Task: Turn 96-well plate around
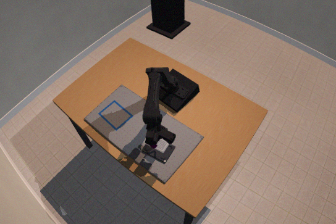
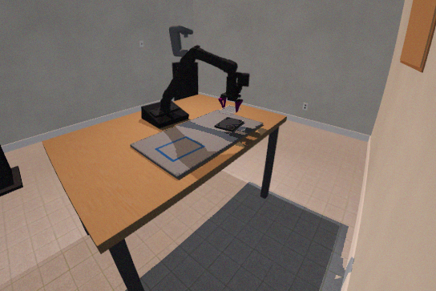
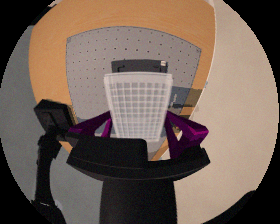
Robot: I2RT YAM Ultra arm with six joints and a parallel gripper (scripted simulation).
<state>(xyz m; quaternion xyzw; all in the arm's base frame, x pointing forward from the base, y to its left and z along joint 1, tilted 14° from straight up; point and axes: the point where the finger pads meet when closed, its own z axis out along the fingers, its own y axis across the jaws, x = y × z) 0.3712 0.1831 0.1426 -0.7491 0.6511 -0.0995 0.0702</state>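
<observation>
My gripper is now right at the white 96-well plate. Round my hand: white A1 label: 90 mm below, 80 mm to the left, 40 mm ahead; dark plate nest N1: 90 mm below.
</observation>
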